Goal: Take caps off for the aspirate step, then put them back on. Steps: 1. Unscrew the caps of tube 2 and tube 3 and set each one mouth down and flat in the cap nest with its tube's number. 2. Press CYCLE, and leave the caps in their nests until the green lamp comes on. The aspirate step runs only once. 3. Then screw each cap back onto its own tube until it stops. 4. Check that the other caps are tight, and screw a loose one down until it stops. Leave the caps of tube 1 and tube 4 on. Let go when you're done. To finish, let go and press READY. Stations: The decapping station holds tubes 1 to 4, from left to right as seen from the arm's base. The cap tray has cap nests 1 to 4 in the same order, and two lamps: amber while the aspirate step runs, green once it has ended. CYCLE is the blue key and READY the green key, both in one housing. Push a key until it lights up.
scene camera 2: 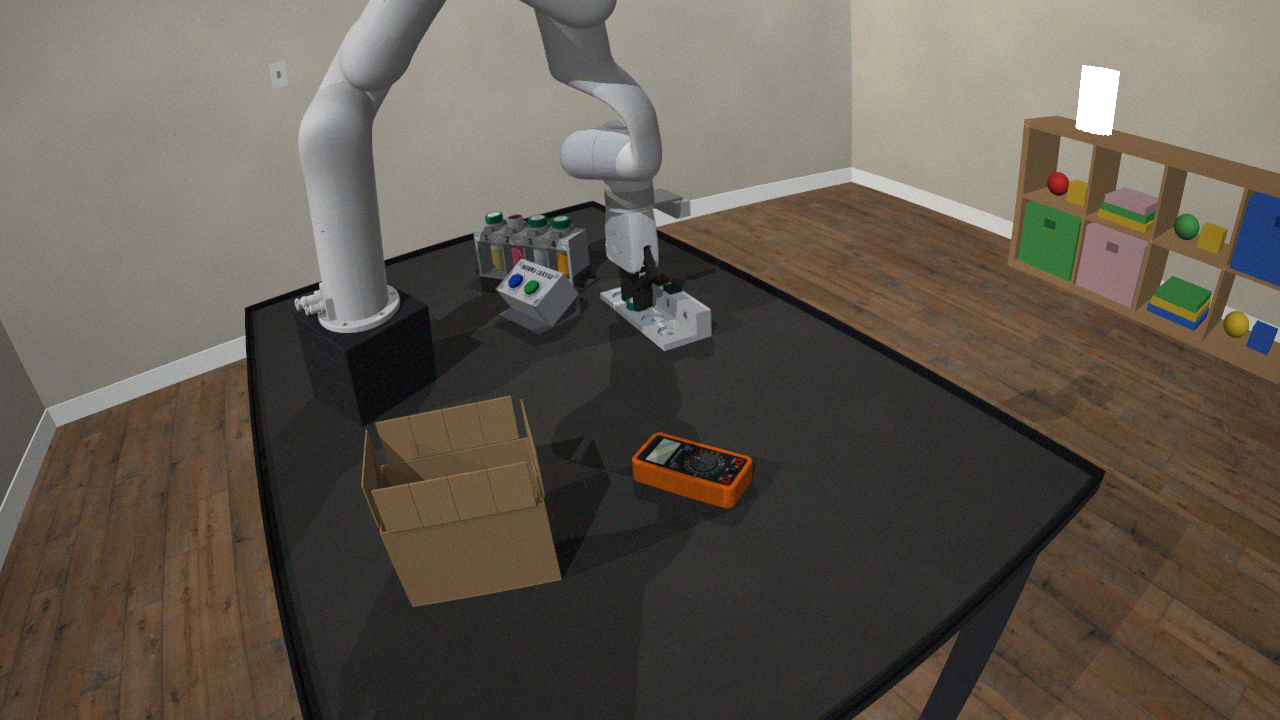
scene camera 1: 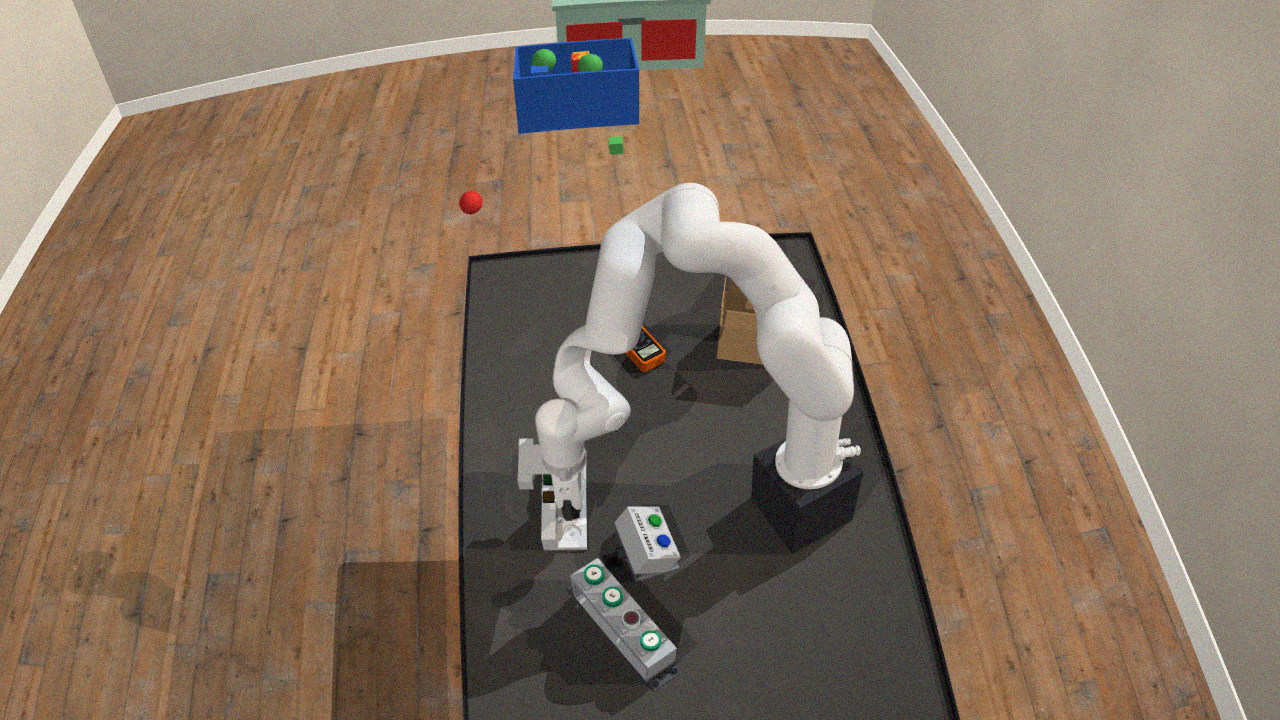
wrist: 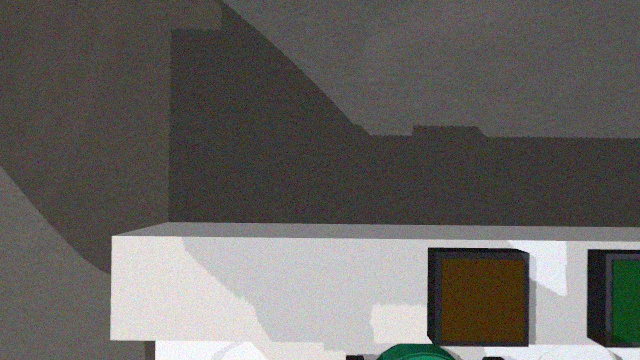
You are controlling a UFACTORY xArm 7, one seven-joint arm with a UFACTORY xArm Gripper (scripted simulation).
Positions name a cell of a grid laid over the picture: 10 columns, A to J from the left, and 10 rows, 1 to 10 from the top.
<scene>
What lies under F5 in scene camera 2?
My gripper.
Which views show the cardboard box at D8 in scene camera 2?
Scene camera 2 and scene camera 1 only.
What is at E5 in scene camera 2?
A key housing.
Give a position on a key housing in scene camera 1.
E8
</scene>
